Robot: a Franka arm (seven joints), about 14 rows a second.
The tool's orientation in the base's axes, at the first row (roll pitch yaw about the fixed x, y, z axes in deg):
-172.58, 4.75, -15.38
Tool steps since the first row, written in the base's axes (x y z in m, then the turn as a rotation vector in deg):
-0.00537, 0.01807, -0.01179, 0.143, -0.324, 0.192
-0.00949, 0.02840, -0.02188, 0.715, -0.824, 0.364
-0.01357, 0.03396, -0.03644, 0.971, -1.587, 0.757
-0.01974, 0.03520, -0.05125, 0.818, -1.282, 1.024
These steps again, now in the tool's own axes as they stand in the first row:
-0.00896, -0.01424, 0.01454, 0.207, 0.245, -0.244
-0.01481, -0.02166, 0.02620, 0.875, 0.543, -0.512
-0.01900, -0.02397, 0.04159, 1.290, 1.150, -1.024
-0.02403, -0.02156, 0.05668, 1.040, 0.867, -1.236

